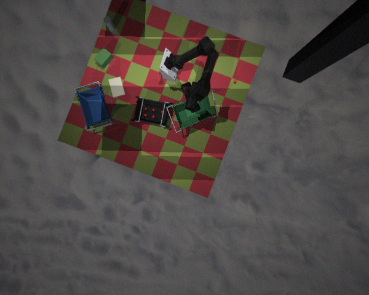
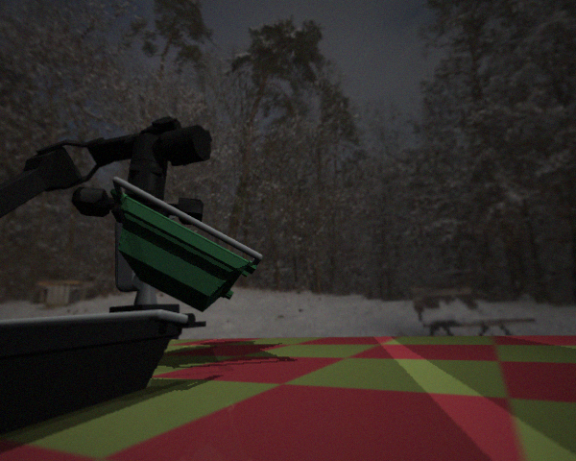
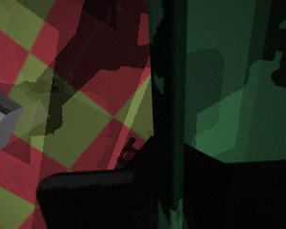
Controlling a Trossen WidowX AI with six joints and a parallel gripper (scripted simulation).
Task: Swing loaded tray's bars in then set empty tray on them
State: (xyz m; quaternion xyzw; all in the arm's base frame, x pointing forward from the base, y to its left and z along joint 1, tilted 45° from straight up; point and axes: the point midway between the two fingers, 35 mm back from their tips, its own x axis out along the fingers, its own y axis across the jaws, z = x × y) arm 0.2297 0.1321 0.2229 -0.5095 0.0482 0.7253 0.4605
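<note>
My gripper tip is 60 mm short of the green tray and 50 mm to the right of it. Round my gripper tip: cream block (610 mm to the right, 150 mm below, 50 mm ahead); then green block (770 mm to the right, 130 mm below, 130 mm behind).
</note>
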